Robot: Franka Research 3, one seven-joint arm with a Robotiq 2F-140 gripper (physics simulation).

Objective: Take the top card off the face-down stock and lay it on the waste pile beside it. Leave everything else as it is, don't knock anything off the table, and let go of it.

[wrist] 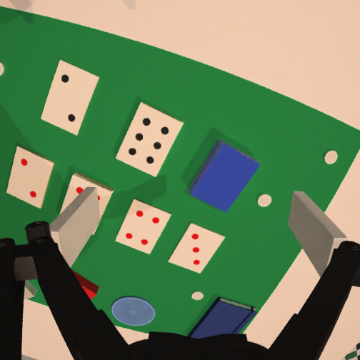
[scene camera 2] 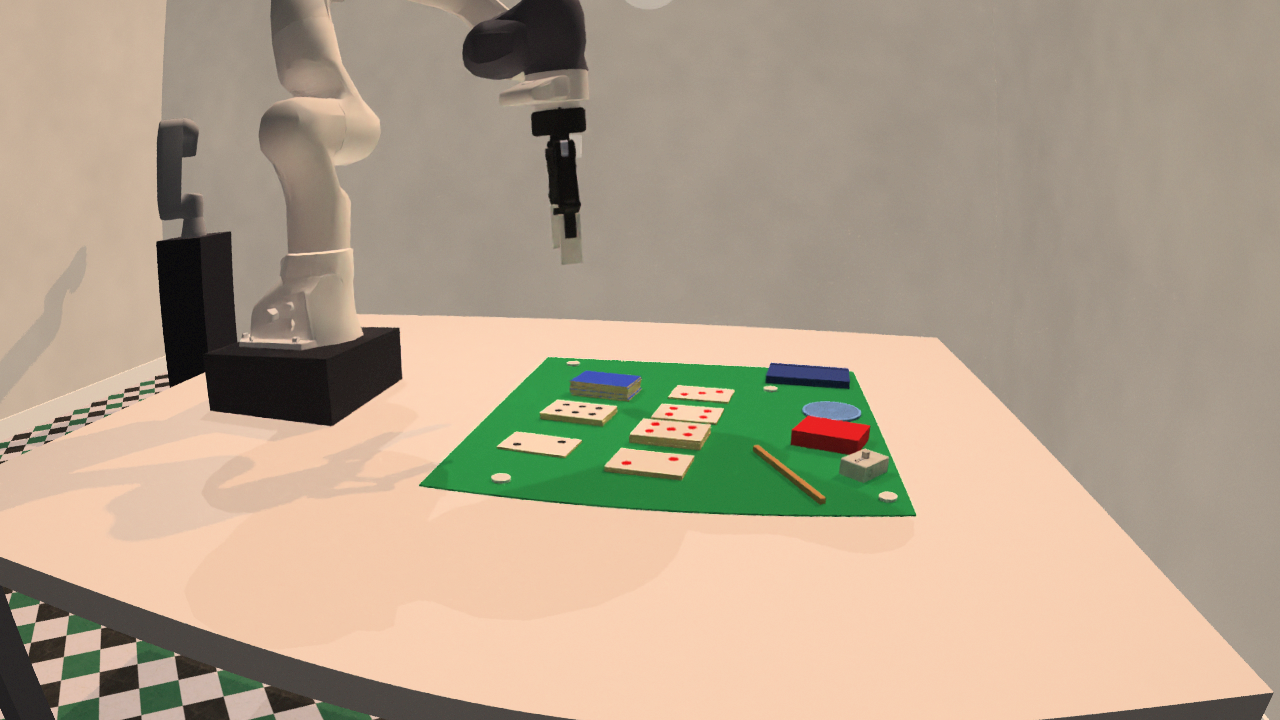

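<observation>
The face-down stock (scene camera 2: pixel 605 379) (wrist: pixel 225 176) is a thick stack with a blue top, lying on the green mat (scene camera 2: pixel 554 492) (wrist: pixel 280 115). Beside it lies a low face-up pile with six black dots (scene camera 2: pixel 579 411) (wrist: pixel 149 139), which looks like the waste pile. A stretch of green separates the two. My gripper (scene camera 2: pixel 563 254) (wrist: pixel 194 206) is wide open and empty, high above the mat. In the wrist view the stock shows between and beyond the fingertips, and the left finger partly hides a red-dotted pile.
Face-up cards with two black dots (scene camera 2: pixel 538 444) (wrist: pixel 70 97) and with two (scene camera 2: pixel 648 462), five (scene camera 2: pixel 670 433), four (scene camera 2: pixel 687 412) and three red dots (scene camera 2: pixel 700 394) lie nearby. A navy box (scene camera 2: pixel 807 375), a blue disc (scene camera 2: pixel 830 411), a red block (scene camera 2: pixel 829 434), a grey block and a stick (scene camera 2: pixel 787 472) lie rightward.
</observation>
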